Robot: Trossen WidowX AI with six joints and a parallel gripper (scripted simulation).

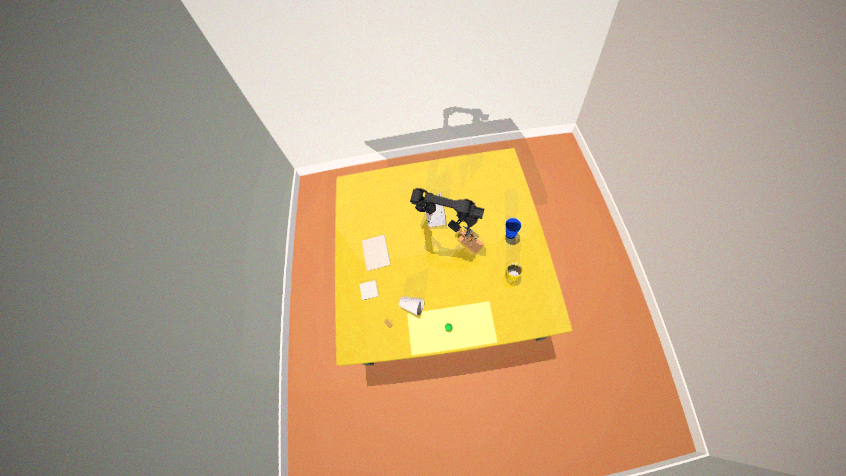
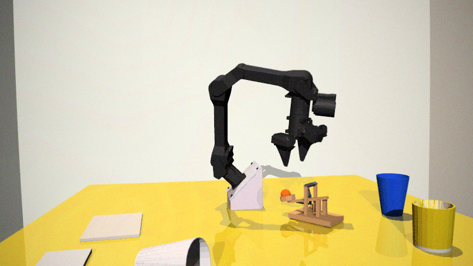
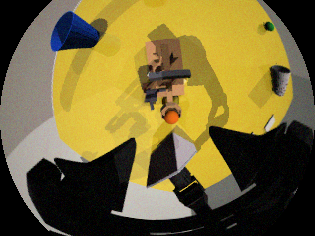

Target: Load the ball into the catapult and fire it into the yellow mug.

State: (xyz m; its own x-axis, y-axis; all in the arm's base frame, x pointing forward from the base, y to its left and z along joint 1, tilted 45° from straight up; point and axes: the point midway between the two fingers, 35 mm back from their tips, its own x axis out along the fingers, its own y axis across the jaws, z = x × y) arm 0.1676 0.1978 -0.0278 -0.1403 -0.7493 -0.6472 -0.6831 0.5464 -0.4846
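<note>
My gripper tip is 100 mm above the orange ball, 20 mm to the left of it and 20 mm past it. The rest, counted from my gripper tip: green ball (550 mm ahead, 140 mm to the right, 140 mm below); then blue cup (300 mm to the left, 130 mm below, 40 mm ahead); then yellow mug (300 mm ahead, 250 mm to the left, 130 mm below).
</note>
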